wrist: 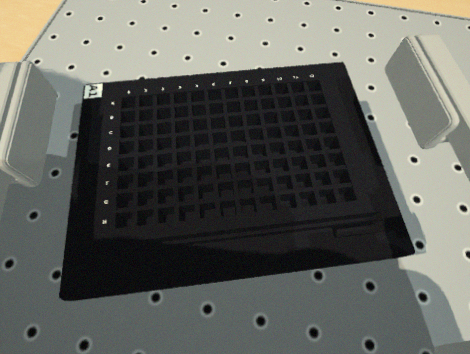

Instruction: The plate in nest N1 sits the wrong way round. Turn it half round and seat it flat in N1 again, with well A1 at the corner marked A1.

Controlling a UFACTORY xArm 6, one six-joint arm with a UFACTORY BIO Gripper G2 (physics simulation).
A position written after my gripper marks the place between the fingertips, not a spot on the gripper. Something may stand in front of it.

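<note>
My gripper point(227, 62), visible. Black nest N1 point(164, 268), likewise.
</note>
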